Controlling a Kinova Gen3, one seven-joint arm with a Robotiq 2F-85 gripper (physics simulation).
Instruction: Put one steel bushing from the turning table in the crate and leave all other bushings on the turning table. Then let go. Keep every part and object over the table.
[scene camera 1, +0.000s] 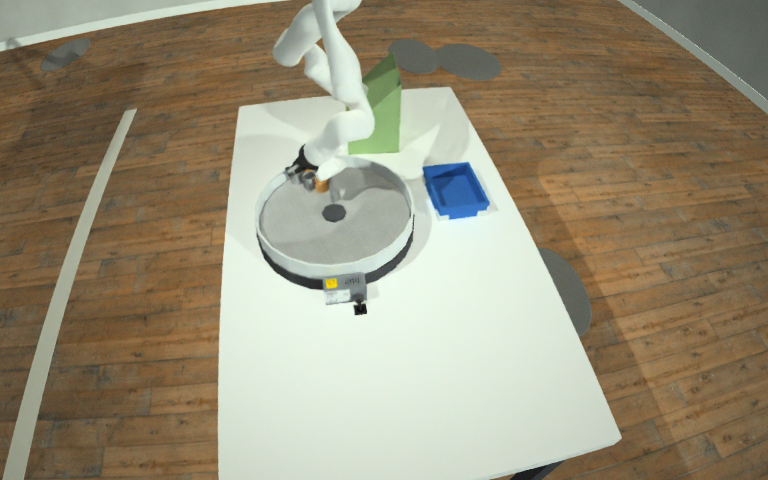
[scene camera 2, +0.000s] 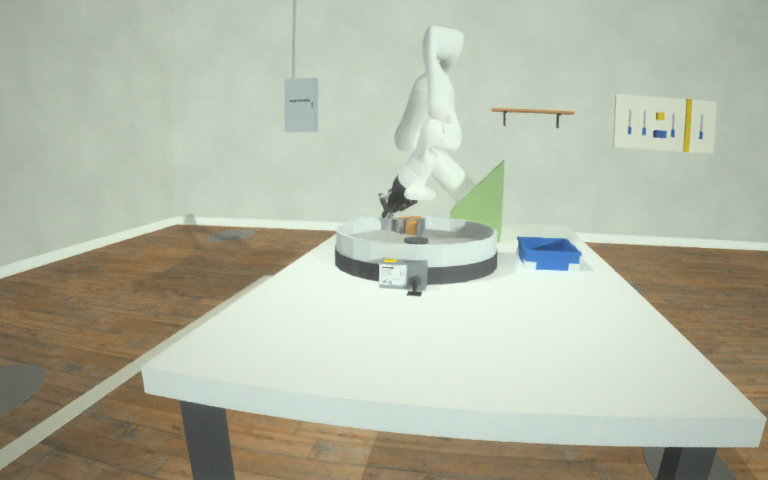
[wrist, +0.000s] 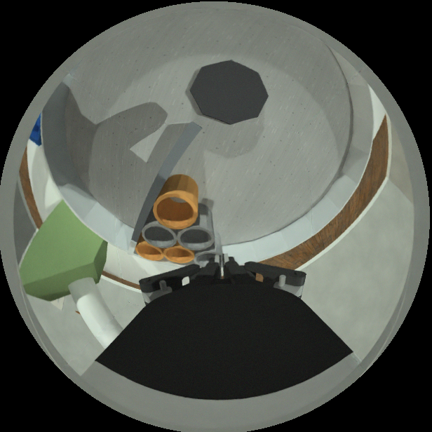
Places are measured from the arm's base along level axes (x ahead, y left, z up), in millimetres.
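Where they show: gripper, fingertip midpoint: (scene camera 1: 290, 173) (scene camera 2: 385, 218); arm's base at its link origin: (scene camera 2: 467, 194).
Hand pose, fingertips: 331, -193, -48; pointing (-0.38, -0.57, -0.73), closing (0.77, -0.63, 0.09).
Observation:
Each offset is from my fingertips to the top centre of the thing, as dx, dy, dz. "pt": to the spot under its first point.
The turning table (scene camera 1: 339, 267) (scene camera 2: 362, 249) (wrist: 290, 175) holds a tight cluster of steel and orange bushings at its far left. In the wrist view, two steel bushings (wrist: 160, 245) (wrist: 206, 215) lie side by side behind an orange bushing (wrist: 185, 185), with two more orange ones (wrist: 149, 259) (wrist: 179, 261) beyond. A third steel bushing (wrist: 206, 254) shows partly at the fingertips. My gripper (scene camera 1: 291, 169) (scene camera 2: 386, 216) (wrist: 221, 260) is shut on its wall, beside the cluster at the rim; the fingertips hide part of it. The blue crate {+13, +472, -40} (scene camera 1: 461, 210) (scene camera 2: 552, 260) (wrist: 36, 131) stands right of the turning table.
A thin grey guide vane (wrist: 167, 172) runs along the cluster inside the turning table. A green wedge (scene camera 1: 387, 113) (scene camera 2: 487, 209) (wrist: 65, 255) stands behind, between the arm and the crate side. A grey control box {pt +380, +165, -34} (scene camera 1: 345, 288) (scene camera 2: 396, 274) is at the turning table's front.

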